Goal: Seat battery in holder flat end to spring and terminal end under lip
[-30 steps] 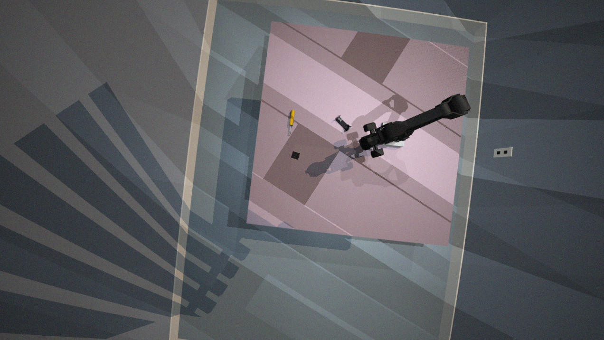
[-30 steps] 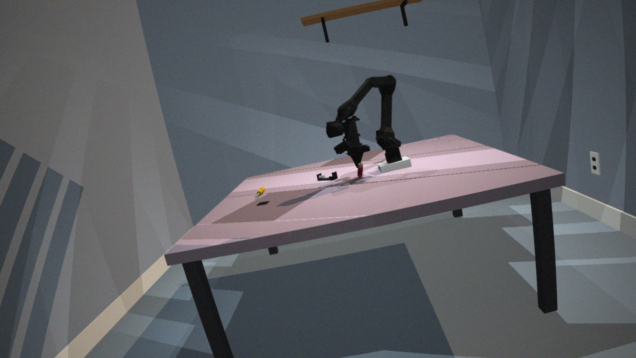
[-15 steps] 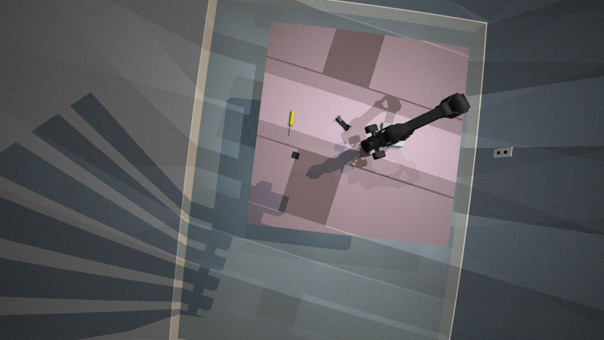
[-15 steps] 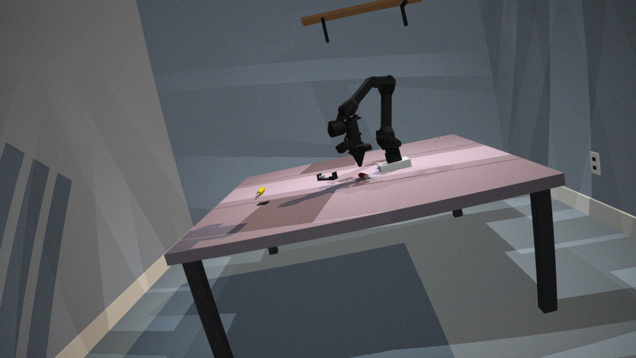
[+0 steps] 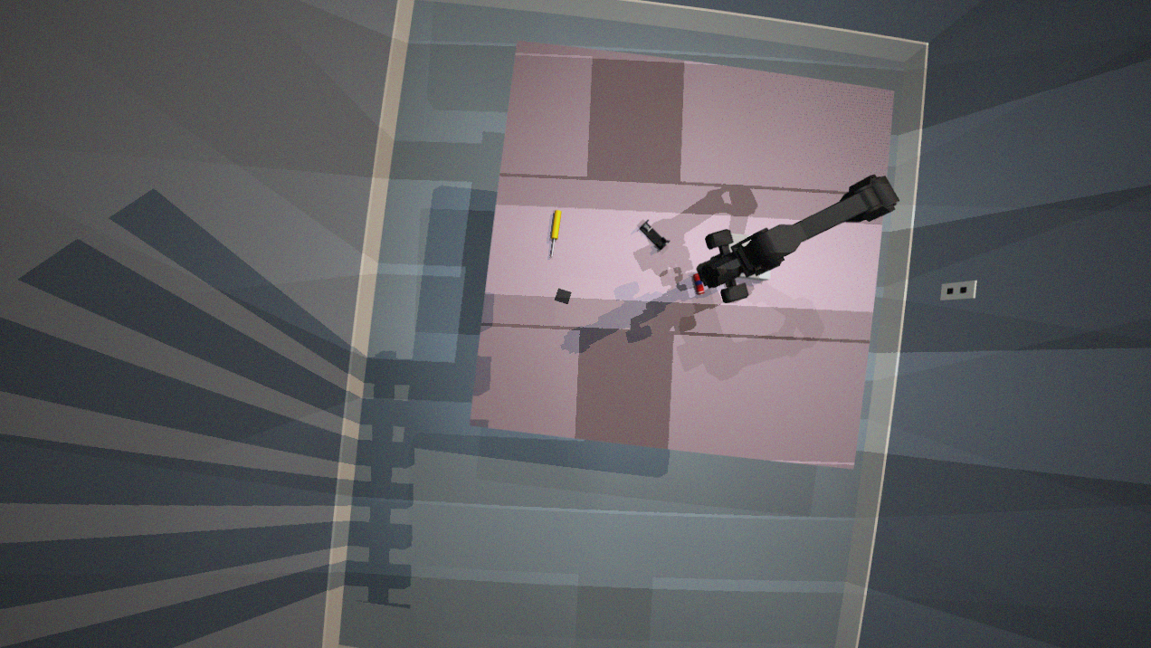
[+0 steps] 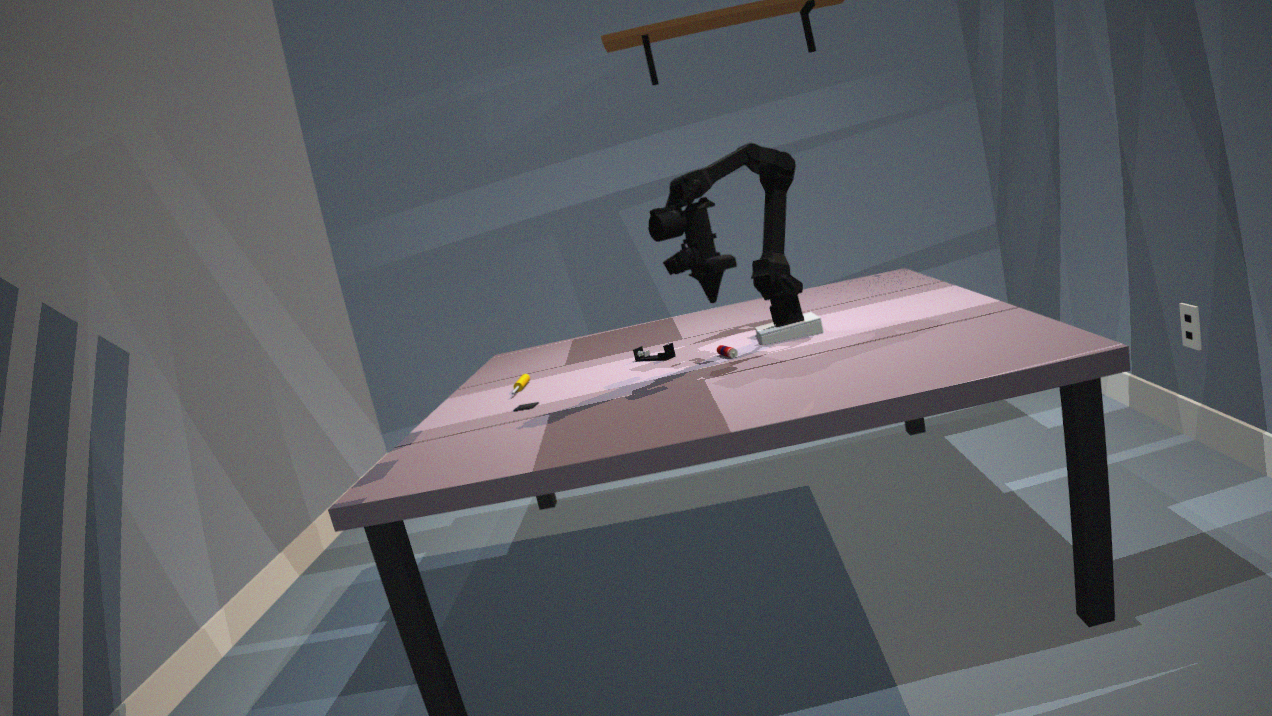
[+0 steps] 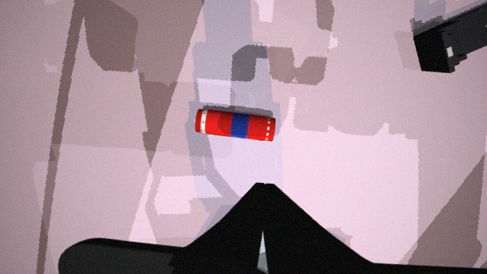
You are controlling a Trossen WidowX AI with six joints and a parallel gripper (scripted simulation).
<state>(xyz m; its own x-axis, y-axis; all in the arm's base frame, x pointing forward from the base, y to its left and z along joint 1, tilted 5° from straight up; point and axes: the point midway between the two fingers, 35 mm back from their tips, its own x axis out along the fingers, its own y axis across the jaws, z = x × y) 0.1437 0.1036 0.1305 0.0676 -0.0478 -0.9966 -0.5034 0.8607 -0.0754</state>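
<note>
My gripper tip is 10 mm past the battery, 20 mm to the right of it and 110 mm above it. From my gripper tip the other things lie so: yellow screwdriver: 480 mm ahead, 10 mm to the right, 110 mm below; then small black block: 410 mm ahead, 170 mm to the left, 120 mm below.
</note>
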